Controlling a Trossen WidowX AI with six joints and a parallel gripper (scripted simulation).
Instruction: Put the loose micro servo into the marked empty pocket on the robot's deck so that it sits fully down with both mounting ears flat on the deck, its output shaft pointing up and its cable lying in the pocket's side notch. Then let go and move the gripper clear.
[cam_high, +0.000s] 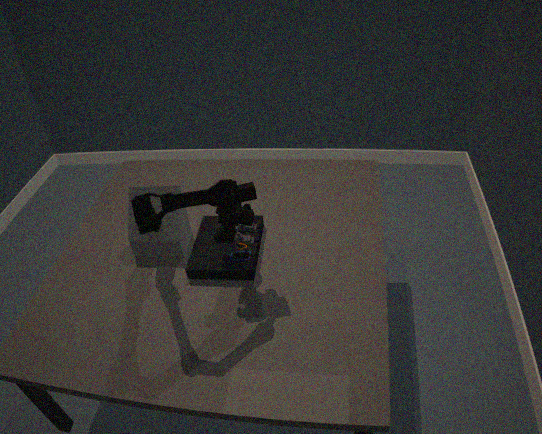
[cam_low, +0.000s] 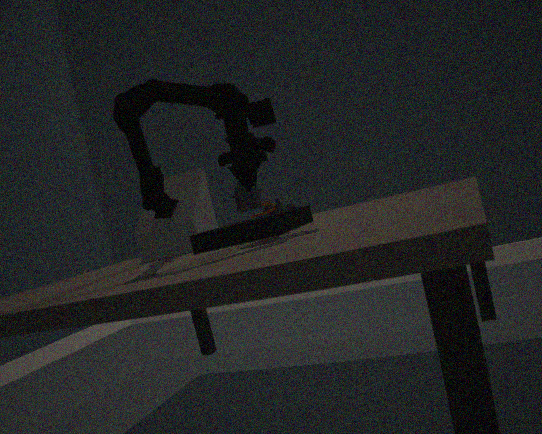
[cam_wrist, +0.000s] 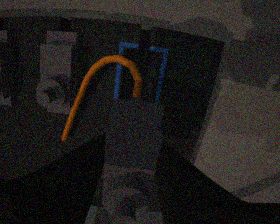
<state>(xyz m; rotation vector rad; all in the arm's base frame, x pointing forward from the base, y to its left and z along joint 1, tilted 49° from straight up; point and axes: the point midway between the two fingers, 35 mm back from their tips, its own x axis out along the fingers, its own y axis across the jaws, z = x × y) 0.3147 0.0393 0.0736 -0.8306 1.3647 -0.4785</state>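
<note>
Now: the dark deck 10 cm behind my gripper tip, 6 cm to the left of it and 10 cm below it.
</note>
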